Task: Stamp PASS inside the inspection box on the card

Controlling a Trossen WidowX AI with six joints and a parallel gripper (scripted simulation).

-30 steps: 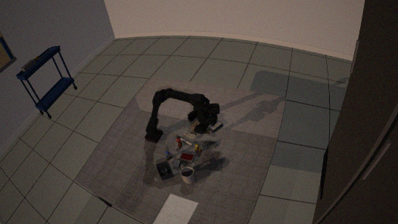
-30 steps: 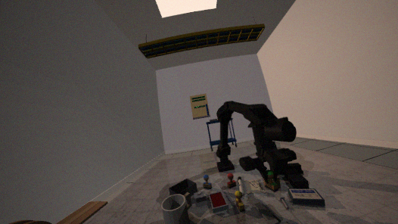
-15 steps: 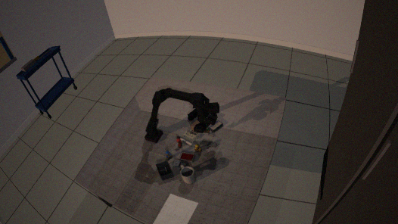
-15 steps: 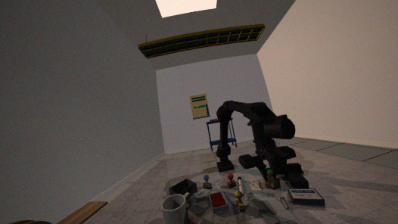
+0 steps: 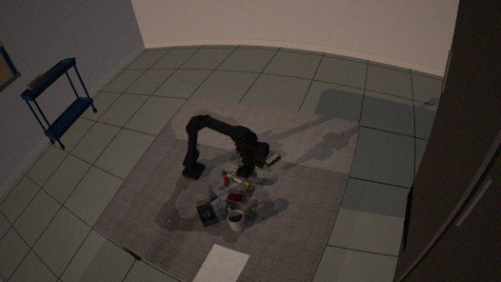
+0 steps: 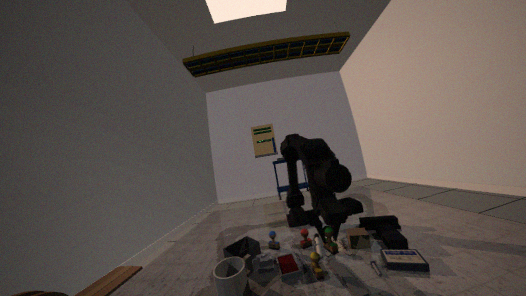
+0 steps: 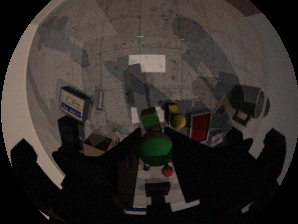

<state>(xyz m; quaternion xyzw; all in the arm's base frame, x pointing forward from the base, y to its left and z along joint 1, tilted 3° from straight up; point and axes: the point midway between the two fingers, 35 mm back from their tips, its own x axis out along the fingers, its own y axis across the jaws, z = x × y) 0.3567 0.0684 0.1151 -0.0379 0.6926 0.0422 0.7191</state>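
Right now the red ink pad is 40 mm behind my gripper tip, 130 mm to the right of it and 90 mm below it. Also, from my gripper tip: yellow-knobbed stamp: 40 mm to the right, 70 mm below; pale card: 120 mm behind, 40 mm to the left, 90 mm below; green-knobbed stamp: right at my gripper tip.
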